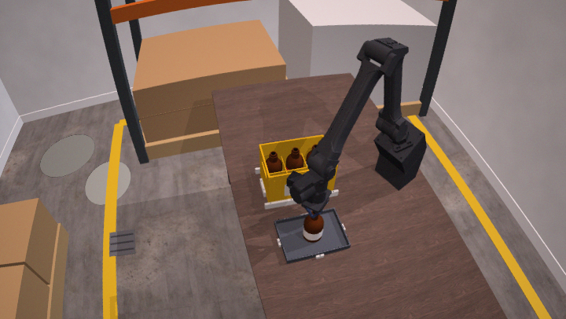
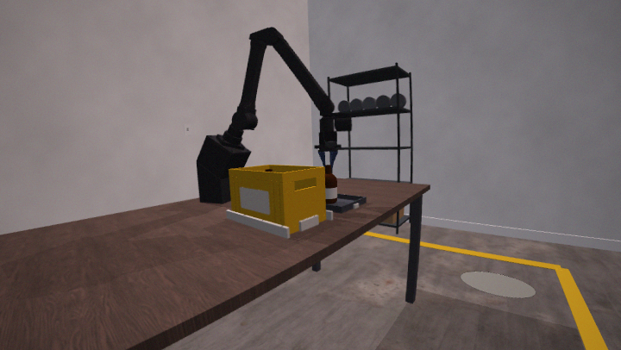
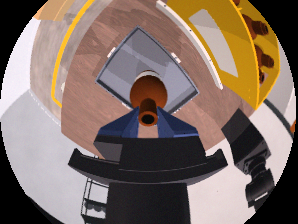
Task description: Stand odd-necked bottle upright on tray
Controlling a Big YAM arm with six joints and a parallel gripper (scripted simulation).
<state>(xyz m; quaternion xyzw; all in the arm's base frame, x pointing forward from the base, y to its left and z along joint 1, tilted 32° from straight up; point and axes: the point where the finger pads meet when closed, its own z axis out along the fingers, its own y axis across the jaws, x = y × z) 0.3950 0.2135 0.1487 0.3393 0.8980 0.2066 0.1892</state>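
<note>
My hand is 70 mm above the glass bottle. The rest, counted from my hand: dark tray 140 mm below; then yellow crate 270 mm to the right, 70 mm below, 20 mm ahead.
</note>
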